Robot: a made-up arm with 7 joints.
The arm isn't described. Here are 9 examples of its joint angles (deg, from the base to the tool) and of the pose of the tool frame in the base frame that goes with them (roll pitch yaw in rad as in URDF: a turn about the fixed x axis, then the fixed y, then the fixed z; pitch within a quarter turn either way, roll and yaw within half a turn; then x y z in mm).
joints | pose
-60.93 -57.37 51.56 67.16 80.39 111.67 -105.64 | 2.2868 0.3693 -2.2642 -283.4 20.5 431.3
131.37 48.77 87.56 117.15 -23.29 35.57 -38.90 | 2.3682 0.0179 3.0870 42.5 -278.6 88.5
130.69 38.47 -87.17 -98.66 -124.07 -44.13 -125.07 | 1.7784 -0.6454 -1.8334 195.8 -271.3 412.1
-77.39 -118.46 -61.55 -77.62 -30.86 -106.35 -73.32 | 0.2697 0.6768 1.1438 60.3 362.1 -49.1
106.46 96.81 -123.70 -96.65 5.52 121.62 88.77 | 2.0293 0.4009 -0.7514 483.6 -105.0 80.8
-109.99 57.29 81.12 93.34 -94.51 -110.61 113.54 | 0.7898 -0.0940 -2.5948 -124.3 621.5 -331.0
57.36 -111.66 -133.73 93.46 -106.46 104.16 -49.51 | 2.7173 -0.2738 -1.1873 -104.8 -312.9 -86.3
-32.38 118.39 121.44 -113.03 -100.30 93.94 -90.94 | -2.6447 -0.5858 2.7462 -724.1 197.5 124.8
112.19 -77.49 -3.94 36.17 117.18 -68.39 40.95 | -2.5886 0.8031 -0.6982 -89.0 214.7 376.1
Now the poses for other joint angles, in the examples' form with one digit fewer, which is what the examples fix.
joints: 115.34 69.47 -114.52 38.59 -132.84 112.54 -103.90
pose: 0.104 -0.456 -1.914 359 -230 438
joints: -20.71 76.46 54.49 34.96 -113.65 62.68 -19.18
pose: 2.152 -0.300 2.033 -362 -32 -157
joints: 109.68 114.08 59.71 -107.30 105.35 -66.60 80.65
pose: -2.831 -0.016 -0.993 583 168 -228
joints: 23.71 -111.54 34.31 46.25 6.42 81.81 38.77
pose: -2.568 -1.027 0.939 -131 -411 582
